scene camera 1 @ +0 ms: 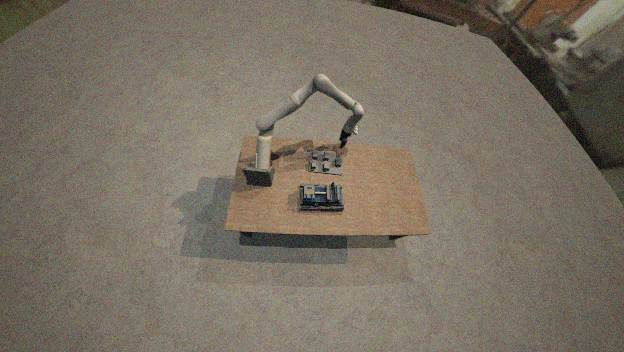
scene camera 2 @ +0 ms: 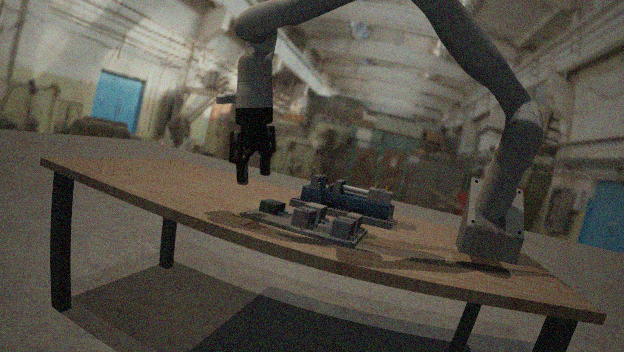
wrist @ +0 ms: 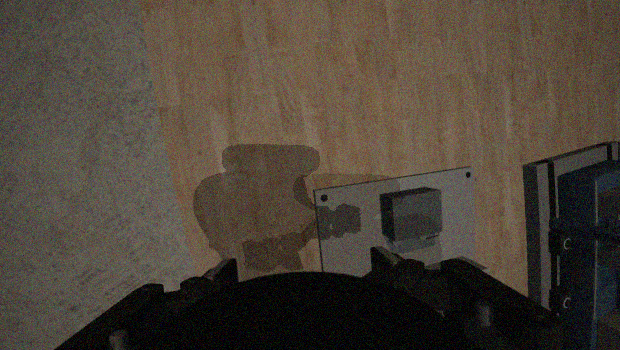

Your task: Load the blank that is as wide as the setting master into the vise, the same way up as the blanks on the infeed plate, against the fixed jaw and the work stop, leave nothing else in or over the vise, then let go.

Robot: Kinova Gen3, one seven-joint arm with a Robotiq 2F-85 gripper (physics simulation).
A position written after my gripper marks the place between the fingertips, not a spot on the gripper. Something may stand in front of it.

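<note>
My gripper (scene camera 2: 254, 179): open, holding nothing. Wrist view: gripper at (wrist: 304, 268), infeed plate (wrist: 349, 223).
</note>
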